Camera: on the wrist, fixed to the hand. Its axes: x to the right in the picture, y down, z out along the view.
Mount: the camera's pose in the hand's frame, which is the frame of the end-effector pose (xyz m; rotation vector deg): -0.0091 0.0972 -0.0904 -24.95 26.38 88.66
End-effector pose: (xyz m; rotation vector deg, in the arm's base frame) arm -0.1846 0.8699 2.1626 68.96 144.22 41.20
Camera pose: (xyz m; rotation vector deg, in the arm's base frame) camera -0.1543 0.8857 2.2912 -129.02 -44.53 -82.10
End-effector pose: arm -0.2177 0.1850 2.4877 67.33 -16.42 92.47
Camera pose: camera -0.3486 0.2026 2.4719 1.17 -78.75 160.27
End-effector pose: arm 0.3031 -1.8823 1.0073 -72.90 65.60 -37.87
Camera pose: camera 0.1978 -1.8867 0.9261 -12.77 129.18 30.33
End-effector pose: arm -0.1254 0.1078 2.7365 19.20 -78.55 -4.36
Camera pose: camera -0.0534 0.2196 2.7405 -60.05 -46.83 52.30
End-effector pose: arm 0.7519 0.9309 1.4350 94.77 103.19 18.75
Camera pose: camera 0.7729 0.9608 1.5629 135.43 11.87 96.16
